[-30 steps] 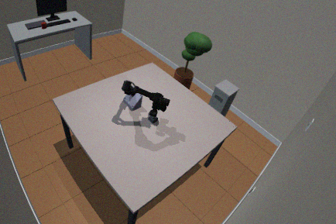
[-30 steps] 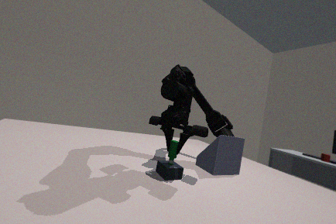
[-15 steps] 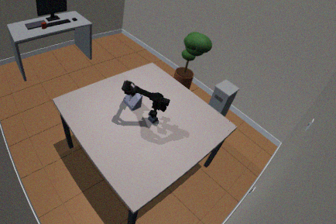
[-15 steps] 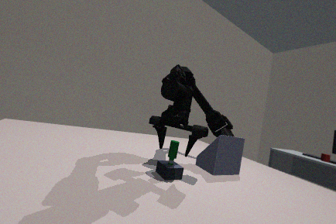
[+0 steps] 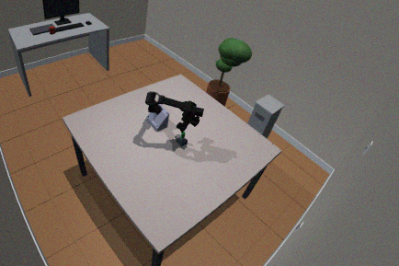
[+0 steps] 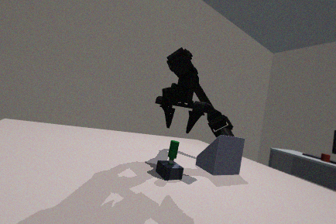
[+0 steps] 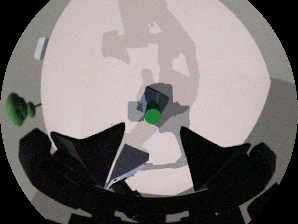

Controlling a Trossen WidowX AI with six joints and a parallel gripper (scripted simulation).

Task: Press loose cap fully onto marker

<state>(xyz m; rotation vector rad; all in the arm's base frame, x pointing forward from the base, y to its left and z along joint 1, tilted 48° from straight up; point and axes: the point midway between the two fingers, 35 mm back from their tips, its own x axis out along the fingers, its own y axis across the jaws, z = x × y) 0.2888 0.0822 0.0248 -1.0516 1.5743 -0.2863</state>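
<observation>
My gripper tip is now 60 mm above the green cap. Also, from my gripper tip: holder block (120 mm below).
</observation>
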